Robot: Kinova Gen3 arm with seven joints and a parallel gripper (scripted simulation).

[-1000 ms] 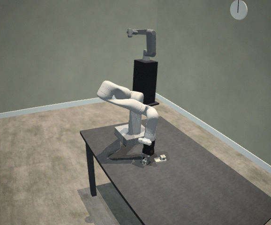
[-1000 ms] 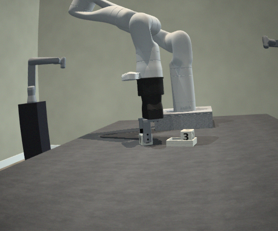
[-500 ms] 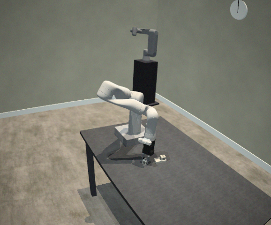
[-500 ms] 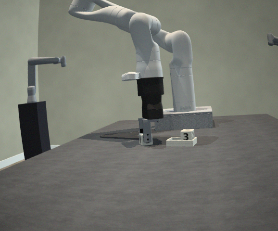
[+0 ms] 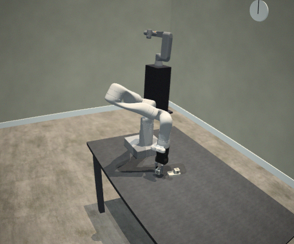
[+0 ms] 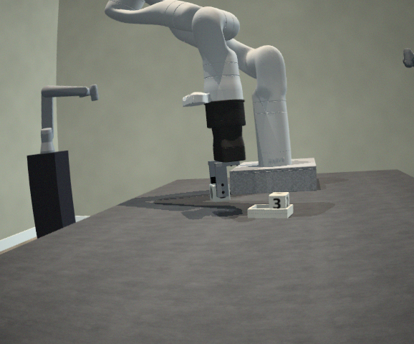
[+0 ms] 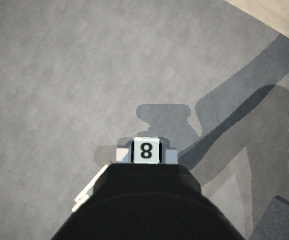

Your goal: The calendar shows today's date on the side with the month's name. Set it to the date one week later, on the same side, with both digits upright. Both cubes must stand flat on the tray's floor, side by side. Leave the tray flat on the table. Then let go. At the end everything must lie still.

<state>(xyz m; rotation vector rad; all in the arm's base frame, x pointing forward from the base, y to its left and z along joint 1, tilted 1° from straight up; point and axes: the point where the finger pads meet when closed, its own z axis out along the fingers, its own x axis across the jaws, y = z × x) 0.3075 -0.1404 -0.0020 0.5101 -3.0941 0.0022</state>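
The white tray lies 4 cm ahead of my hand, 10 cm to the left of it and 5 cm below it.
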